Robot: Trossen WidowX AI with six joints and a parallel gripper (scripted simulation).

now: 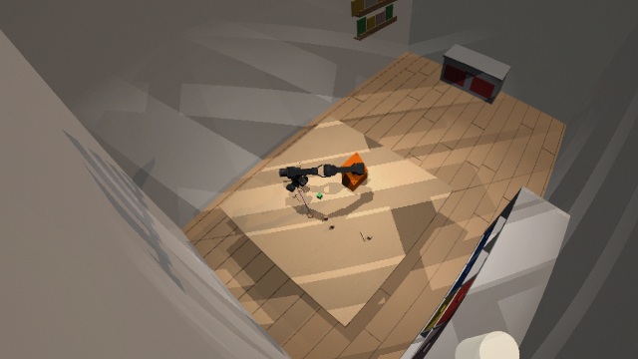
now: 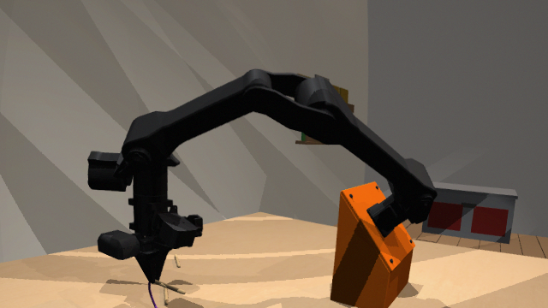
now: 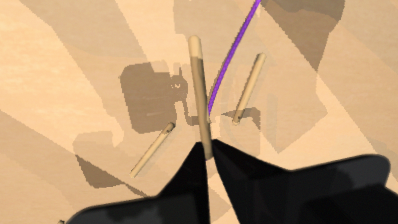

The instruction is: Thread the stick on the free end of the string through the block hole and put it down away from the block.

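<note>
My gripper tip is 15 cm to the right of the green block, 6 cm past it and 4 cm above it. Round my gripper tip: thin wooden stick (2 cm to the left); round wooden button (21 cm to the left, 10 cm ahead, 5 cm below).
</note>
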